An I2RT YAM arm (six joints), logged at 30 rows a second.
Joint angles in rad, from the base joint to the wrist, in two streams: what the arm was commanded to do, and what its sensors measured. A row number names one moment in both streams.
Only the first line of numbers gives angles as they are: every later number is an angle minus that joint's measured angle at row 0.
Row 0, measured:
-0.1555, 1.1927, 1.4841, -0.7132, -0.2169, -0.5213
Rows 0 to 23, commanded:
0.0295, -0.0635, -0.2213, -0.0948, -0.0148, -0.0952
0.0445, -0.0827, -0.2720, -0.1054, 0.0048, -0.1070
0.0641, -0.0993, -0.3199, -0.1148, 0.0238, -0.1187
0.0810, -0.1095, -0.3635, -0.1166, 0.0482, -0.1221
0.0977, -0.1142, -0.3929, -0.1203, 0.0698, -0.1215
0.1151, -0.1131, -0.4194, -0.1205, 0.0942, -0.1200
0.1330, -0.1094, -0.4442, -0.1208, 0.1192, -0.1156
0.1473, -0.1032, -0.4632, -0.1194, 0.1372, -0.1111
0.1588, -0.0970, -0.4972, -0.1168, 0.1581, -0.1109
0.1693, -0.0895, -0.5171, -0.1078, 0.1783, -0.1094
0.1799, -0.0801, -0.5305, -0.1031, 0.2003, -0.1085
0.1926, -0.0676, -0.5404, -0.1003, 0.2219, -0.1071
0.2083, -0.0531, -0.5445, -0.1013, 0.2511, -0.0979
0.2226, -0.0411, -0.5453, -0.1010, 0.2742, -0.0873
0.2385, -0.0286, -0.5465, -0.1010, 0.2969, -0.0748
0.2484, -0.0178, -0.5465, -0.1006, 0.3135, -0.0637
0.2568, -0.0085, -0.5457, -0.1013, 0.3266, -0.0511
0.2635, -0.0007, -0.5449, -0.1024, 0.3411, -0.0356
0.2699, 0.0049, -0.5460, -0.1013, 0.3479, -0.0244
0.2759, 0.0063, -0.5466, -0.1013, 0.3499, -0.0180
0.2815, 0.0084, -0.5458, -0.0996, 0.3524, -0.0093
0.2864, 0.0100, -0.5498, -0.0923, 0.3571, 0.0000
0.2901, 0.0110, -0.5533, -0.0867, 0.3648, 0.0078
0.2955, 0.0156, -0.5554, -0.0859, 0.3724, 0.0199
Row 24, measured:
0.2820, 0.0088, -0.5401, -0.0942, 0.3216, -0.0316
